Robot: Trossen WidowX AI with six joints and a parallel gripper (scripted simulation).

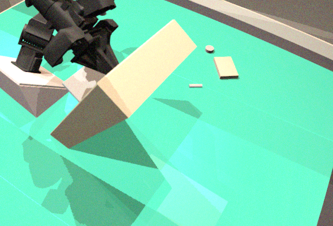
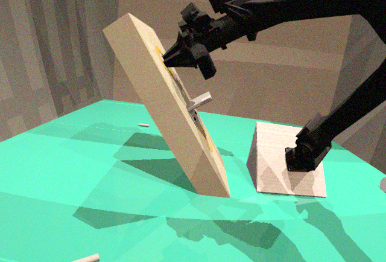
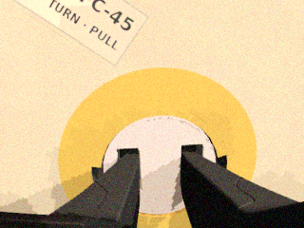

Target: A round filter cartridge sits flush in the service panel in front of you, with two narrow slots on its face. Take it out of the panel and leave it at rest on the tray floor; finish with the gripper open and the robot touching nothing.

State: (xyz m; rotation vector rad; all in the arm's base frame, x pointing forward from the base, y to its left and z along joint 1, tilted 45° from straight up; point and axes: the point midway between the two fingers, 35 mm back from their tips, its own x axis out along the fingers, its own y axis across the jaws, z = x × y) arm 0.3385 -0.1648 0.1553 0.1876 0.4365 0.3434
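My gripper tip is 10 mm short of the round filter cartridge and 10 mm above it. The rest, counted from my gripper tip: tan service panel (40 mm behind, 80 mm below); then grey ledge (90 mm behind, 90 mm below).
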